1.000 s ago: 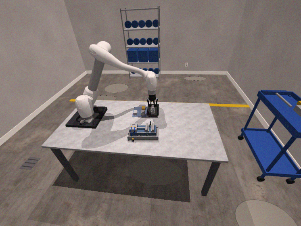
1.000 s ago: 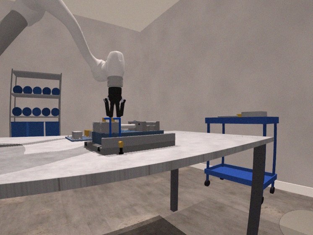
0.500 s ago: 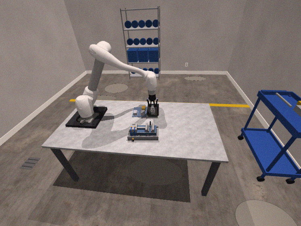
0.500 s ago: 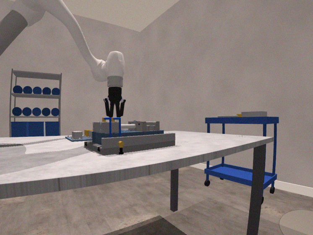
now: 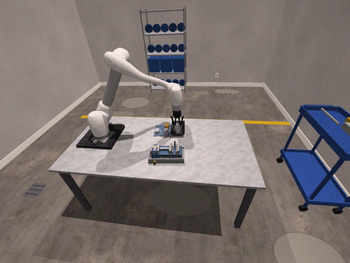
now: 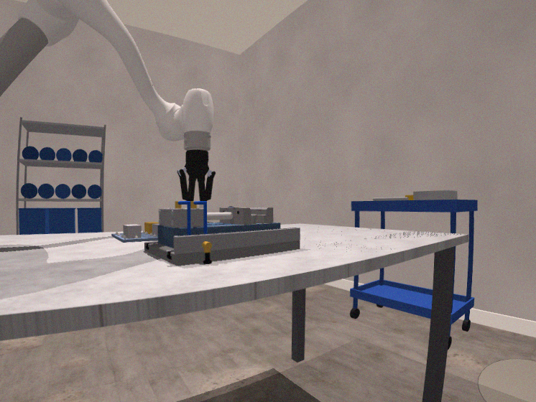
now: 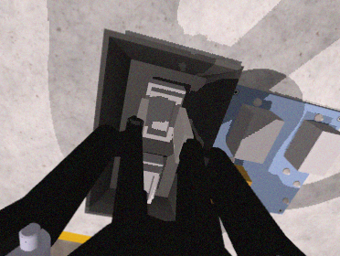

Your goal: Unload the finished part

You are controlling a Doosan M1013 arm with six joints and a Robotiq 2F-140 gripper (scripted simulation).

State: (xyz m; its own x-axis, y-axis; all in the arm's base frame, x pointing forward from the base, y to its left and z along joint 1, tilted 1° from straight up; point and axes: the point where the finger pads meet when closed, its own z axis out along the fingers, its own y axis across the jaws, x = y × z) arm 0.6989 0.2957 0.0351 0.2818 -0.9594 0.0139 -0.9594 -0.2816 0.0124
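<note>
Now: the grey block 120 mm behind my hand, 50 mm below it and 30 mm to the right of it. Also, from my hand: blue fixture plate 170 mm behind, 80 mm below; then yellow block 140 mm behind, 60 mm to the left, 50 mm below.
</note>
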